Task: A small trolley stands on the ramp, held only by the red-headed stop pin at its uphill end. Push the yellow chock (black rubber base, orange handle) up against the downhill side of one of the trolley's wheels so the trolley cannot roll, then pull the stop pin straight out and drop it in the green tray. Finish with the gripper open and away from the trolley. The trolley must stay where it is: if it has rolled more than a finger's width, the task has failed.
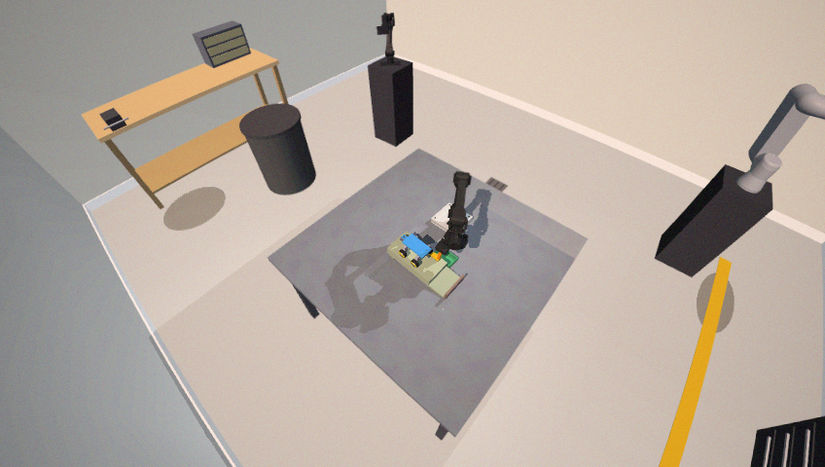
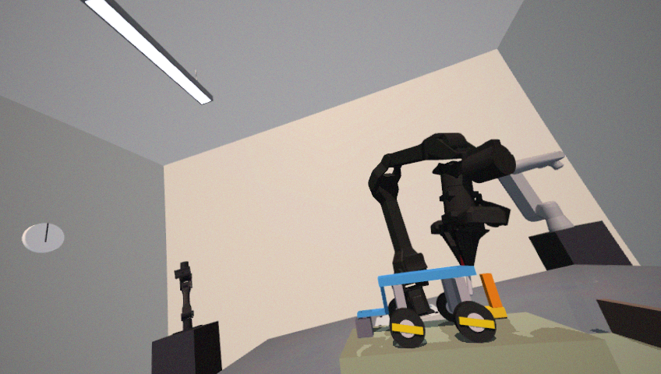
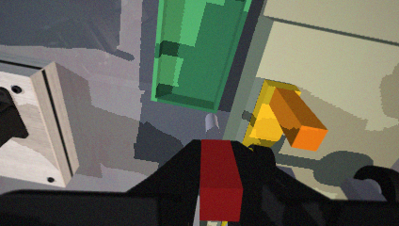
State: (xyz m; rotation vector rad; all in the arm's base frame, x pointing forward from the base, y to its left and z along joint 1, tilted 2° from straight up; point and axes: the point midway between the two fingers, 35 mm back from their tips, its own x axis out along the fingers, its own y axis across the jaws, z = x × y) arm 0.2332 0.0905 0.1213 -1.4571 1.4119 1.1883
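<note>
Now: gripper tip right at the red-headed stop pin. Round my gripper tip: trolley 10 cm ahead, 11 cm to the right, 2 cm below; yellow chock 5 cm ahead, 2 cm to the right, 5 cm below; green tray 2 cm behind, 14 cm below.
</note>
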